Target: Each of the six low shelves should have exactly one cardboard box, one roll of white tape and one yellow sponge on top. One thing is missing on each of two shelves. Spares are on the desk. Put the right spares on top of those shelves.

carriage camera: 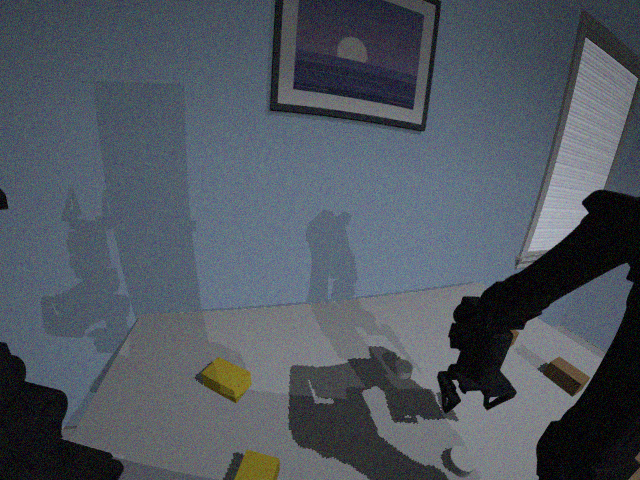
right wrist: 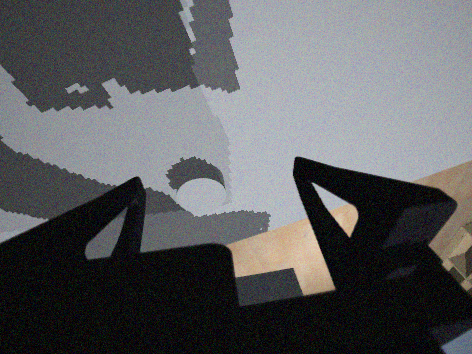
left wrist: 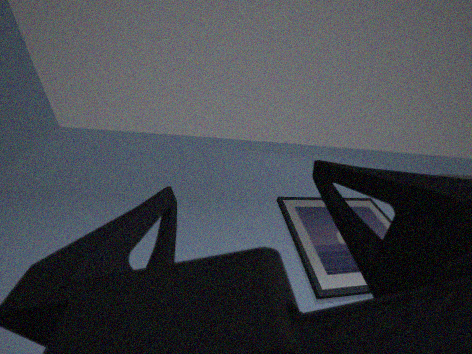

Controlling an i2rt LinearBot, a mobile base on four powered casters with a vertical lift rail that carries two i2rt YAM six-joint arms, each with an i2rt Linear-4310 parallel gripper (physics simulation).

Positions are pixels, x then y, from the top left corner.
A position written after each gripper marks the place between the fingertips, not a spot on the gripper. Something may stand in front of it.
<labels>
right gripper: carriage camera 465,409; right wrist 219,175; not seen in the left wrist view (out of frame)
same spot on desk: (right wrist: 99,99) = (carriage camera: 414,420)
</labels>
